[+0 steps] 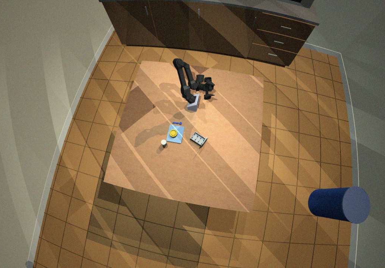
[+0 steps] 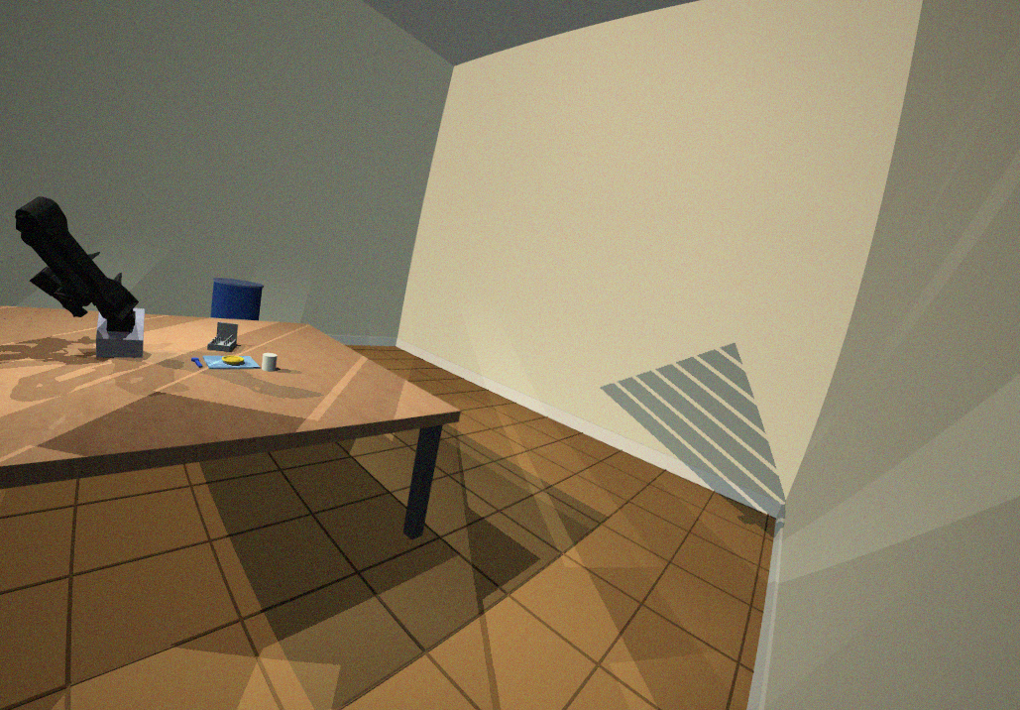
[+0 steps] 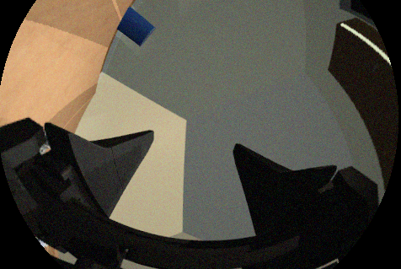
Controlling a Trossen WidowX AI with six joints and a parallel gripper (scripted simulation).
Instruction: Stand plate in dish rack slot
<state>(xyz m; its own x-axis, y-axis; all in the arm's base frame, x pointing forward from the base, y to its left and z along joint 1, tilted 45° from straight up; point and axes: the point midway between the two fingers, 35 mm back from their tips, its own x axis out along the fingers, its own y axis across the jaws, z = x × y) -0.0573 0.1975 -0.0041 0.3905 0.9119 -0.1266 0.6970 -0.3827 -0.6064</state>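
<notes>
Now: the yellow plate 350 mm ahead of my gripper tip, 270 mm to the right of it and 240 mm below it. The rest, counted from my gripper tip: grey dish rack: 350 mm ahead, 230 mm below, 50 mm to the right; white cup: 450 mm ahead, 320 mm to the right, 230 mm below; blue spoon: 260 mm to the right, 250 mm below, 250 mm ahead.
</notes>
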